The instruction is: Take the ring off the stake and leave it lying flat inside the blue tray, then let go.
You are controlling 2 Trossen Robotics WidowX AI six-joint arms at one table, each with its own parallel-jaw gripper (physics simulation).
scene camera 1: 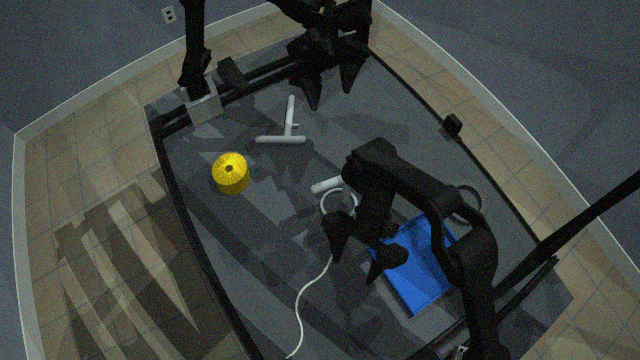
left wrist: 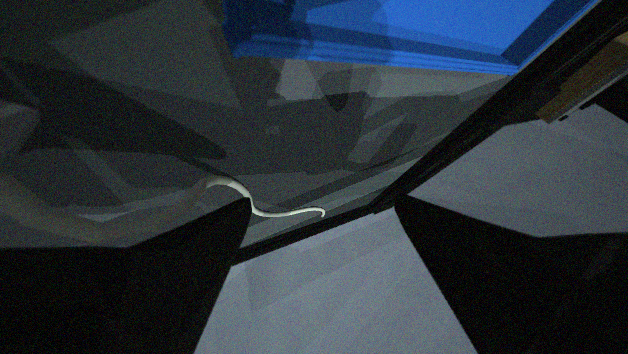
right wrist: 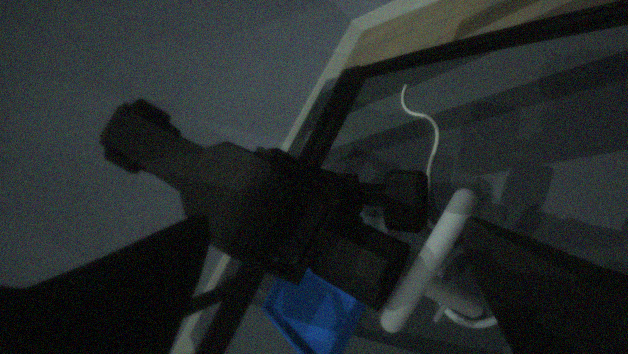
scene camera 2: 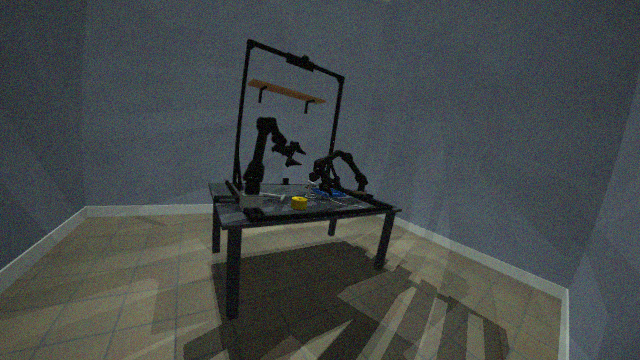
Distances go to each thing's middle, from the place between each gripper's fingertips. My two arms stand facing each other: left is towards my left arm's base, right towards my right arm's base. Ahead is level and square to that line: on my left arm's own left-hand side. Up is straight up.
I see the crossbar [right wrist: 447, 230] 160 mm below my right hand, 70 mm to the left of it and 30 mm ahead of it. Also, from my right hand: blue tray [scene camera 1: 418, 282]: 310 mm to the left, 250 mm below, 10 mm behind; yellow spool [scene camera 1: 230, 171]: 240 mm below, 180 mm ahead, 150 mm to the right.
The blue tray lies 150 mm behind my left hand, 90 mm to the left of it and 40 mm below it. From my left hand the other things lie so: crossbar 110 mm behind, 150 mm to the right, 50 mm above; then yellow spool 40 mm ahead, 380 mm to the right, 30 mm below.
